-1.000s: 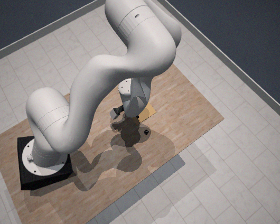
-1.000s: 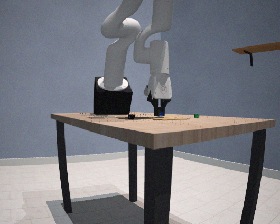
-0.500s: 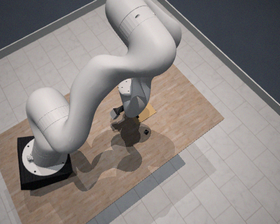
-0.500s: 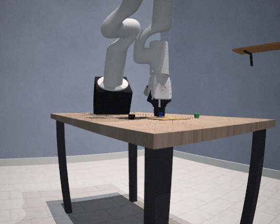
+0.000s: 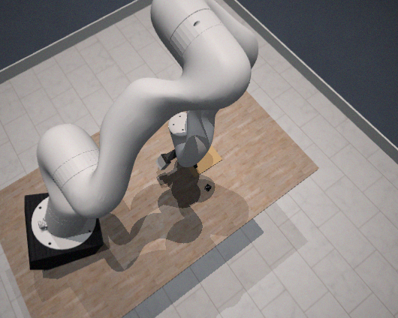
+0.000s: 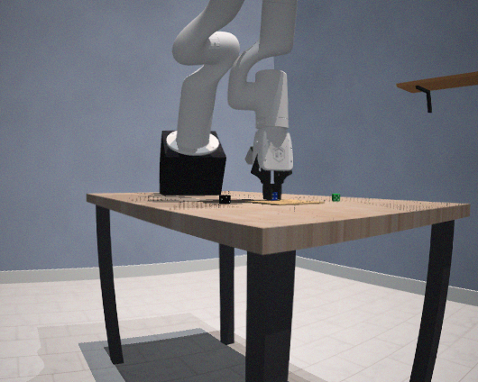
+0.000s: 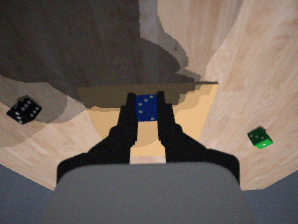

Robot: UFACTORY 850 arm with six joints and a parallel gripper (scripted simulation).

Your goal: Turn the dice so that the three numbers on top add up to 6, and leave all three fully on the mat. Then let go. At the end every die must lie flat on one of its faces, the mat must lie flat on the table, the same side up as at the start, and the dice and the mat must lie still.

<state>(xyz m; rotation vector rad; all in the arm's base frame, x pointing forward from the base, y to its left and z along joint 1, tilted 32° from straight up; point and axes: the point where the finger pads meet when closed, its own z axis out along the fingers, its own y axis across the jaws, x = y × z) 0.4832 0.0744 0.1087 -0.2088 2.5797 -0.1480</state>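
Now: the blue die 1 cm below my hand. Also, from my hand: black die 2 cm ahead, 14 cm to the right, 2 cm below; then tan mat 5 cm ahead, 1 cm to the left, 2 cm below; then green die 5 cm ahead, 17 cm to the left, 2 cm below.
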